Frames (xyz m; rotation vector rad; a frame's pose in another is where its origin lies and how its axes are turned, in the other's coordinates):
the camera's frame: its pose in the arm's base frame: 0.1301 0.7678 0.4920 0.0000 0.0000 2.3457
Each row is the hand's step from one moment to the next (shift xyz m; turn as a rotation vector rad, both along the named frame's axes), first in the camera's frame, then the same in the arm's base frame.
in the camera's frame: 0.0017 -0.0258 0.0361 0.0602 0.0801 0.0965
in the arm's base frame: 0.0172 0.0193 0.0361 -0.0993 -0.0130 0.0965
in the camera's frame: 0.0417 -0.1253 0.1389 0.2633 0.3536 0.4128
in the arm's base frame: 0.0604 0.1175 0.1389 -0.4369 -0.0593 0.4128
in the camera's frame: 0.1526 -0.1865 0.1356 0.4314 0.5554 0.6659
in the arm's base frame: 0.0265 0.2395 0.1356 -0.6987 -0.0804 0.6659
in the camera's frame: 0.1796 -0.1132 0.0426 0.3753 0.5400 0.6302
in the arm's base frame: -0.0448 0.2075 0.0426 -0.6484 -0.1097 0.6302
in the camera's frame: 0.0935 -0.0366 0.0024 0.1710 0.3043 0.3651
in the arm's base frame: -0.0393 0.0924 0.0024 -0.3371 -0.0907 0.3651
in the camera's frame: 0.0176 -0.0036 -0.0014 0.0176 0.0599 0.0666
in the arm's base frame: -0.0097 0.0151 -0.0014 -0.0551 -0.0293 0.0666
